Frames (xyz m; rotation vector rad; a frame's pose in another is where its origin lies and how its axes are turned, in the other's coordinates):
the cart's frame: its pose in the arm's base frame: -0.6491 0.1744 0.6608 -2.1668 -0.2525 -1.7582
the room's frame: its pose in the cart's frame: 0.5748 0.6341 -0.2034 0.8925 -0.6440 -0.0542
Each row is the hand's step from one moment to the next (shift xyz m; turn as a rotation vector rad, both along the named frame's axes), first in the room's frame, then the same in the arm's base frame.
Working: the room's frame: its pose in the arm's base frame: -0.4903 -0.5306 1.1624 -1.9130 -1.0239 -0.6516

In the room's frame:
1: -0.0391 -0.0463 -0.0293 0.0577 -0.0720 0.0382
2: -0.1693 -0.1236 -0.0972 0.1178 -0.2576 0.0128
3: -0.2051 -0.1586 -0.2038 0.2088 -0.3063 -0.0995
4: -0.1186 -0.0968 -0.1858 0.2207 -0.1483 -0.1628
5: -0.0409 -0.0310 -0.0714 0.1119 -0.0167 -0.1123
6: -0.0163 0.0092 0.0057 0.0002 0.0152 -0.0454
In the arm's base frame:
1: -0.0614 -0.0270 0.0058 -0.0285 0.0783 0.0551
2: -0.1993 -0.1146 -0.0234 -0.1552 0.1373 0.1935
3: -0.2533 -0.2103 0.0190 -0.1540 0.0923 0.3393
4: -0.1543 -0.1786 0.0475 -0.0171 -0.0057 0.3113
5: -0.0516 -0.0686 0.0190 0.0393 -0.0464 0.1474
6: -0.0005 -0.0045 -0.0190 0.0107 -0.0437 0.0164

